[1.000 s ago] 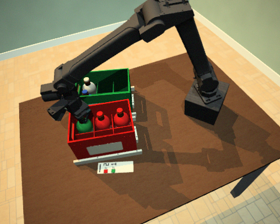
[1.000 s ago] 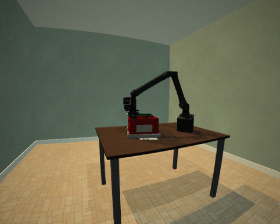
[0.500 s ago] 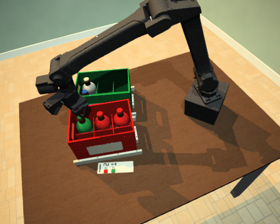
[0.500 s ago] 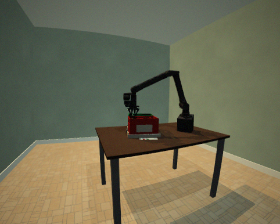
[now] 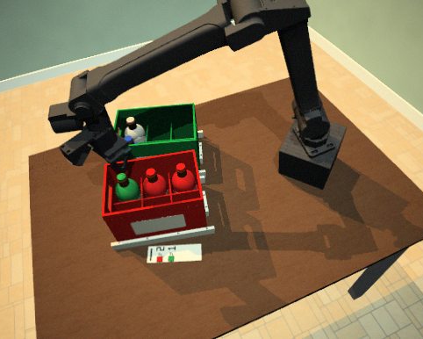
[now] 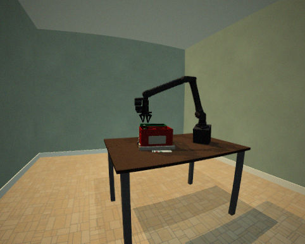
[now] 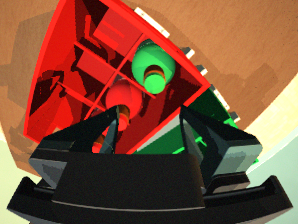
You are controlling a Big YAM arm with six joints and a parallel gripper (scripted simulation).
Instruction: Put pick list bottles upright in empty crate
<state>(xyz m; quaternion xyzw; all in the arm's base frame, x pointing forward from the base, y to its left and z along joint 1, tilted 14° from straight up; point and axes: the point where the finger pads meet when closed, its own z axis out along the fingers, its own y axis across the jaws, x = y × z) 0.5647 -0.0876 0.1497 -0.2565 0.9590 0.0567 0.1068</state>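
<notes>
My gripper is now 140 mm above the green bottle and 10 mm to the left of it. The rest, counted from my hand: blue-capped bottle (160 mm to the right, 140 mm below, 40 mm behind); red crate (140 mm below, 80 mm behind, 50 mm to the left); red bottle (170 mm behind, 140 mm below, 20 mm to the left).
</notes>
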